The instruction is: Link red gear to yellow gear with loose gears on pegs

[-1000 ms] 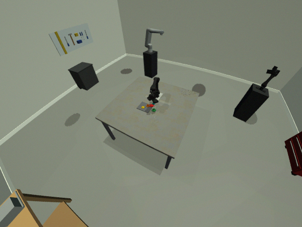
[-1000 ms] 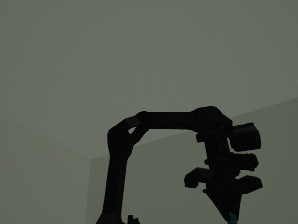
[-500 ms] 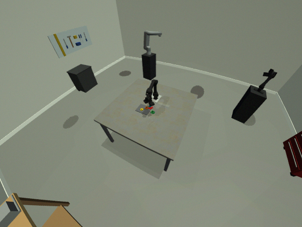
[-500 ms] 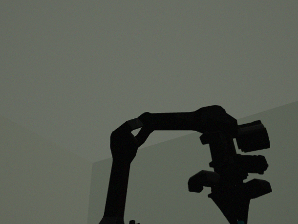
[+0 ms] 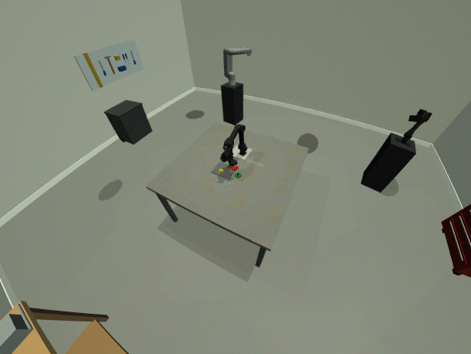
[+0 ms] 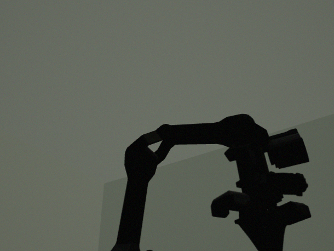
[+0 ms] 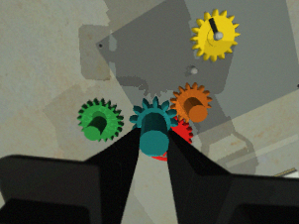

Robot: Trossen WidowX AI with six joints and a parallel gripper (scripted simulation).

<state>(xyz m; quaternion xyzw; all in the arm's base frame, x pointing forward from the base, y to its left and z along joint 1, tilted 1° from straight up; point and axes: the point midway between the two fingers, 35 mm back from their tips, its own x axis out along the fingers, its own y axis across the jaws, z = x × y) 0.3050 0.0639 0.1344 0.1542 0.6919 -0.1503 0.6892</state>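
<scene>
Right now the orange gear is 80 mm below my gripper tip, 40 mm to the right of it and 20 mm behind it. From my gripper tip the other things lie so: small teal gear: 10 mm below; green gear: 90 mm below, 80 mm to the left, 10 mm behind; red gear: 90 mm below, 60 mm behind.
</scene>
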